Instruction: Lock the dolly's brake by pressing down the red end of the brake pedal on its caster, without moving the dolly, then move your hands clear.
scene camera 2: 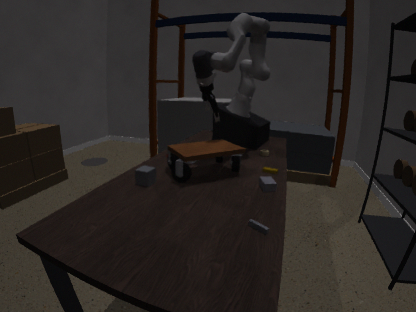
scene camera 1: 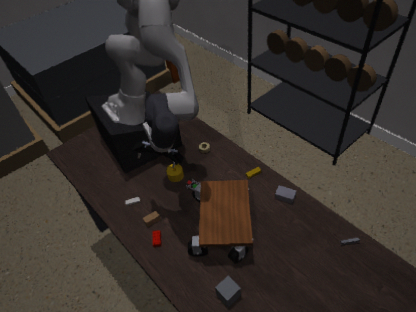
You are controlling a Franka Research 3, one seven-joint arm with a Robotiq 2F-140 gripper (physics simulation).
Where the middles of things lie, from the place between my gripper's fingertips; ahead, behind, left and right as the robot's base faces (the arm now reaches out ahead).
Scene:
The dolly (scene camera 1: 225, 220) is 300 mm ahead of my hand, 160 mm below it and 40 mm to the left of it.

